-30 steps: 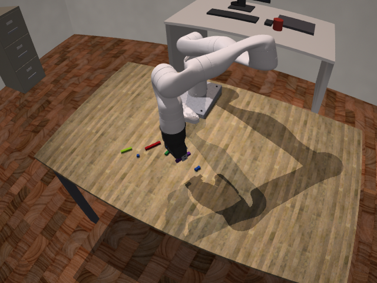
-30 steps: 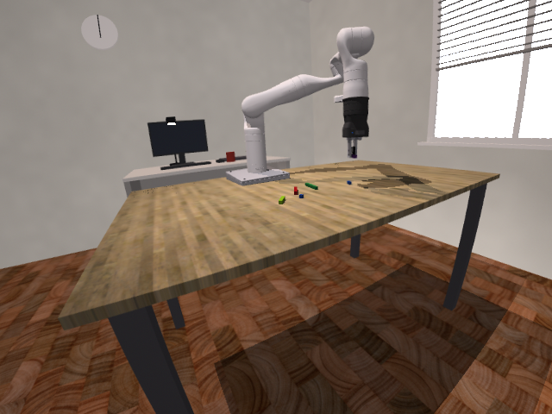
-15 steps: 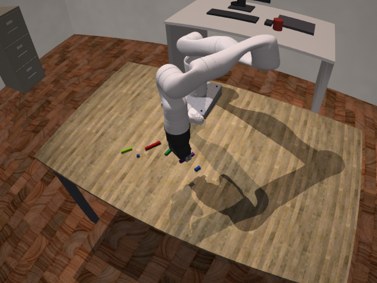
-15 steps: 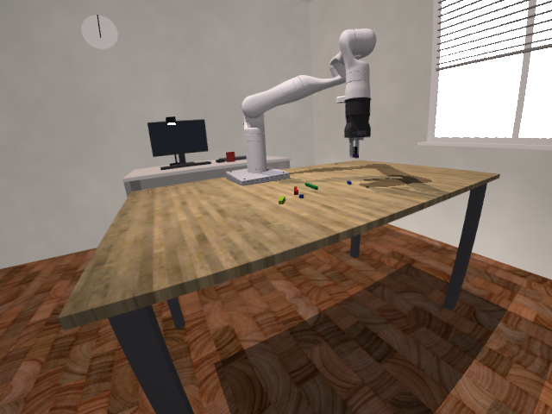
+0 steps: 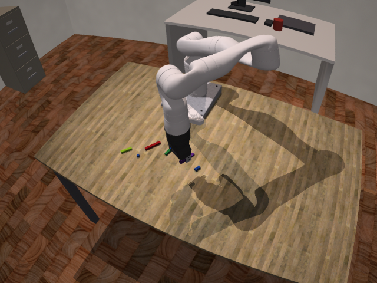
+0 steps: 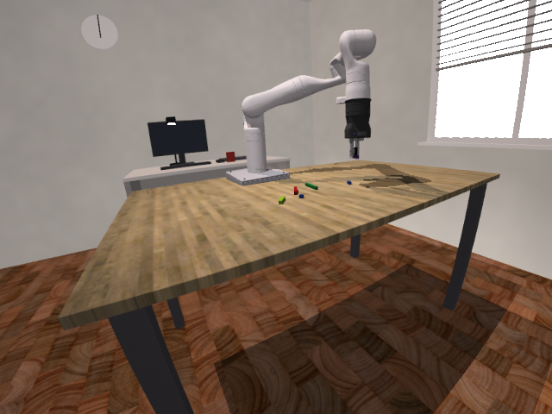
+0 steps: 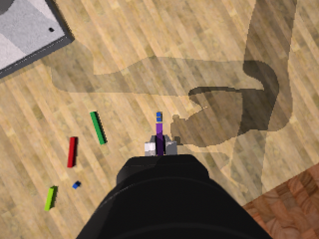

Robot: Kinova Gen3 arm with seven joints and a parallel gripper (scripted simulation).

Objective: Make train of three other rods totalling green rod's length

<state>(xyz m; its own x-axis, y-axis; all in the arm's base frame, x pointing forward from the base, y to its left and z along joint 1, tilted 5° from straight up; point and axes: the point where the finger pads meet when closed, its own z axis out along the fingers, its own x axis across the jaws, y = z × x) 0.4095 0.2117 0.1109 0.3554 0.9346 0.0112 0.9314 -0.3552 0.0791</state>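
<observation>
My gripper is now 13 cm to the left of the green rod, 11 cm above it and 7 cm past it. Also, from my hand: red rod: 20 cm to the right, 11 cm below, 4 cm behind; purple rod: 1 cm below; lime rod: 29 cm to the right, 11 cm below, 3 cm ahead.
</observation>
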